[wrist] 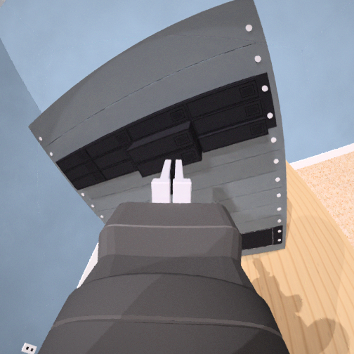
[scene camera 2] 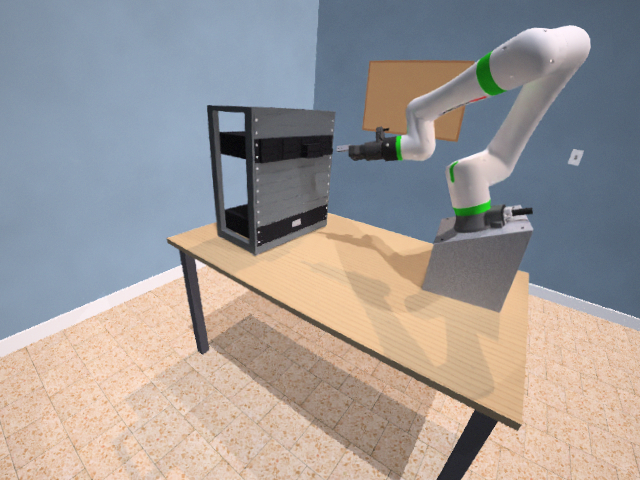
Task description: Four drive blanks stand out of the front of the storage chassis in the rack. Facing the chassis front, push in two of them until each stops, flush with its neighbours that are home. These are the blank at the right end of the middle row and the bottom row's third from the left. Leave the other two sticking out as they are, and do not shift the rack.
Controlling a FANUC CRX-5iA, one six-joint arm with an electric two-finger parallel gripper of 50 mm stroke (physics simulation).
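Seen in the pictures: gripper, between the fingertips: [scene camera 2: 337, 149]; arm's base, origin of its link: [scene camera 2: 475, 225].
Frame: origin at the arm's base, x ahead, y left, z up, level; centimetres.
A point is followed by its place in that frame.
Observation:
The chassis [scene camera 2: 271, 149] @(x 70.9, y 37.4, z 19.6 cm) [wrist: 220, 97] sits high in the rack [scene camera 2: 251, 180] @(x 73.2, y 45.5, z 8.1 cm) [wrist: 165, 85]. In the wrist view the middle row's third blank [wrist: 155, 146] stands well out, and the bottom row's third blank [wrist: 149, 168] stands out below it. The middle row's right-end blank [wrist: 225, 119] looks level with the one above it. The bottom row's right-end blank [wrist: 227, 138] seems to stand out a little. My gripper [scene camera 2: 337, 148] @(x 59.7, y 10.2, z 19.5 cm) [wrist: 173, 169] is shut and empty, apart from the chassis; its tips overlap the lower edge of the bottom third blank in the wrist view.
Grey filler panels [wrist: 240, 175] lie below the chassis, with a black unit [scene camera 2: 281, 225] @(x 72.6, y 30.2, z -14.8 cm) [wrist: 257, 239] at the rack's bottom. The rack stands on the wooden table [scene camera 2: 320, 289] @(x 36.7, y 43.5, z -25.3 cm) [wrist: 320, 280]. A tan board [scene camera 2: 392, 93] hangs on the wall. The protruding blanks form a step in the chassis front.

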